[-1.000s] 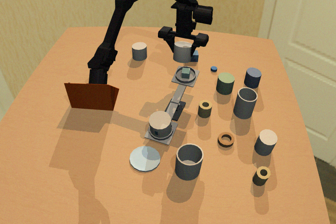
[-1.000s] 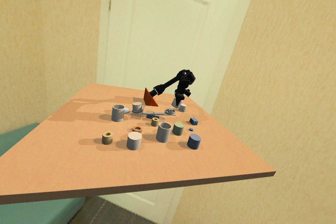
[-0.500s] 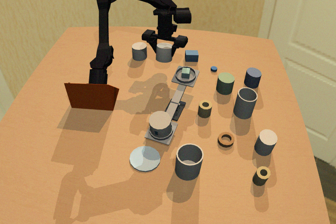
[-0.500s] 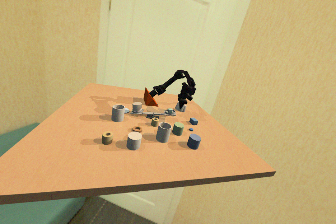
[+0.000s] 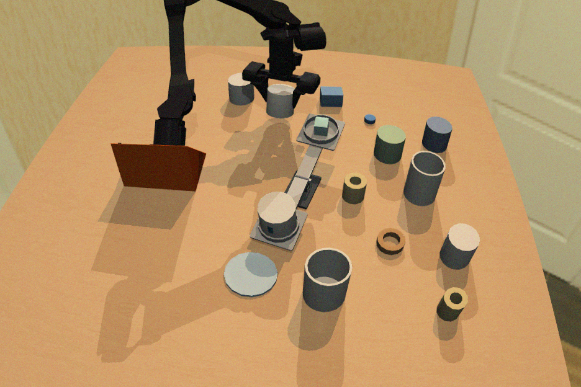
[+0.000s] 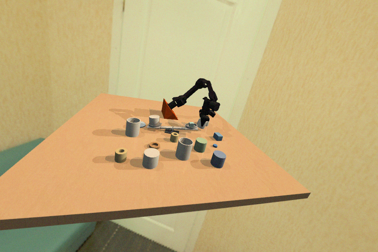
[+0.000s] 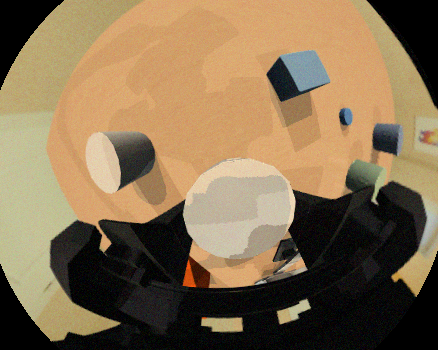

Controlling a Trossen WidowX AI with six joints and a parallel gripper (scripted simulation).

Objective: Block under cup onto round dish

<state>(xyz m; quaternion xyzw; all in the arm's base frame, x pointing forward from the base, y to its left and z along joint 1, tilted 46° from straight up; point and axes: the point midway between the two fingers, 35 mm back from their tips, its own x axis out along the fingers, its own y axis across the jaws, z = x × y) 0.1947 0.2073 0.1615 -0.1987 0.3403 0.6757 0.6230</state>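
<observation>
My gripper tip is now 48 cm to the left of the pale blue round dish, 5 cm above it and 4 cm short of it. Also, from my gripper tip: blue box 12 cm ahead, 11 cm to the left, 3 cm below; then small balance 24 cm to the right, 10 cm ahead, 3 cm below.
</observation>
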